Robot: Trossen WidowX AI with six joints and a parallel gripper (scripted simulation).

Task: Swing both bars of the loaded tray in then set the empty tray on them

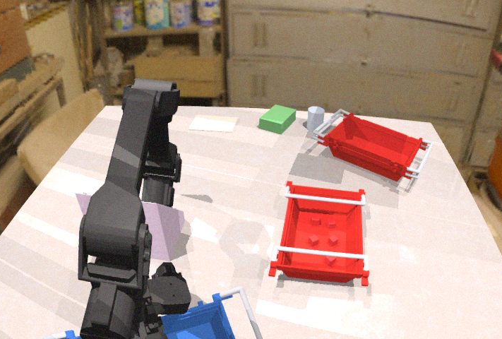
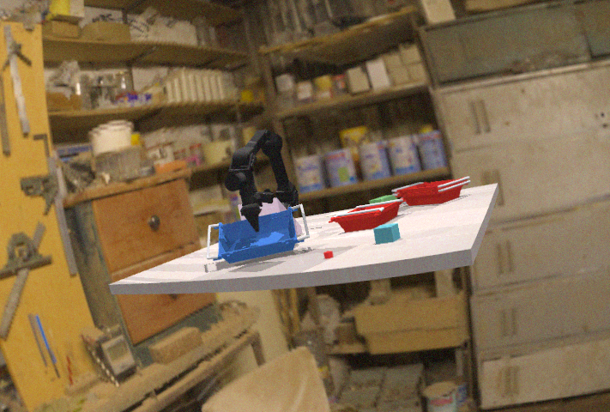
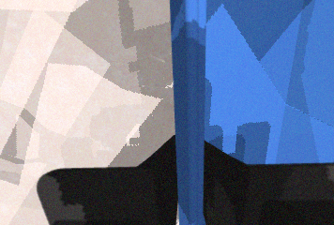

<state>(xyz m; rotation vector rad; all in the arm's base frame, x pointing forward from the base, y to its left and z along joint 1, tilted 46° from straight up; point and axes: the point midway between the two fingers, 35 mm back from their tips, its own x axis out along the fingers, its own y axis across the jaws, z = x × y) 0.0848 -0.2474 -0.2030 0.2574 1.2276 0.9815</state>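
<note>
My gripper tip is now 7 cm to the left of the blue tray and 4 cm short of it. Also, from my gripper tip: teal cube (48 cm ahead, 6 cm to the right, 6 cm below).
</note>
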